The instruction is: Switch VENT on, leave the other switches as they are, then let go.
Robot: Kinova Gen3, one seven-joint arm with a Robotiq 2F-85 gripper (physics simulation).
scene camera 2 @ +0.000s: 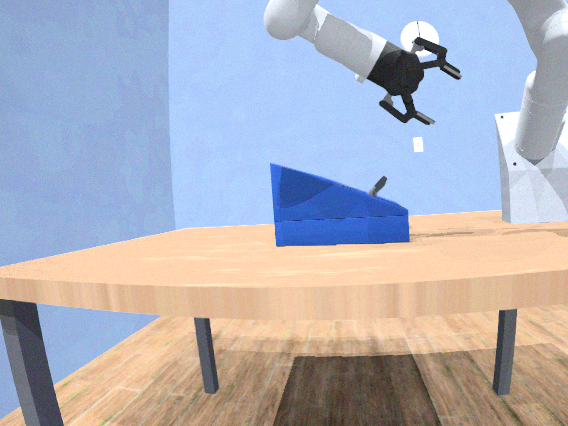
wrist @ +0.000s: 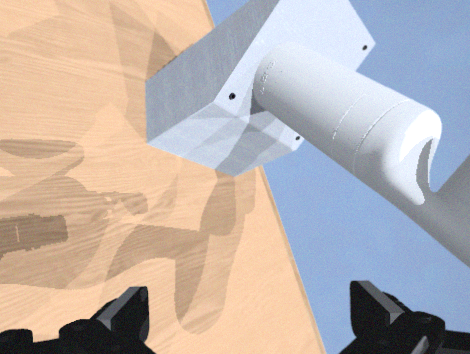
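Where they show: gripper, fingertip midpoint: [scene camera 2: 446, 100] [wrist: 248, 306]; arm's base at its link origin: [scene camera 2: 532, 145] [wrist: 281, 77].
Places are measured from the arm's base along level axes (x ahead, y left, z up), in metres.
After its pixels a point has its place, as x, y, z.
A blue wedge-shaped switch box [scene camera 2: 340, 230] {0.478, 0.238, -0.163} stands on the table [scene camera 2: 200, 260] {0.696, 0.376, -0.190} [wrist: 60, 75] {0.193, -0.045, -0.190} in the scene view, seen from its side. A grey switch lever [scene camera 2: 378, 186] {0.403, 0.173, -0.084} sticks up from the lower part of its sloping top, tilted to the right. Levers in line with it cannot be told apart, and no labels show, so I cannot tell which is VENT. My gripper [scene camera 2: 446, 99] {0.266, 0.242, 0.061} [wrist: 248, 306] {0.266, 0.242, 0.061} is open and empty, high above the box and a little to its right. The box does not show in the wrist view.
The robot's pale base block [scene camera 2: 510, 195] {0.077, 0.027, -0.121} [wrist: 185, 95] {0.072, -0.008, -0.107} stands on the table at the right, with the arm's lower links [scene camera 2: 542, 105] {0.049, 0.158, 0.061} [wrist: 330, 105] {0.063, 0.093, 0.065} rising from it. A blue wall is behind. The table's edge [wrist: 286, 225] runs down the wrist view.
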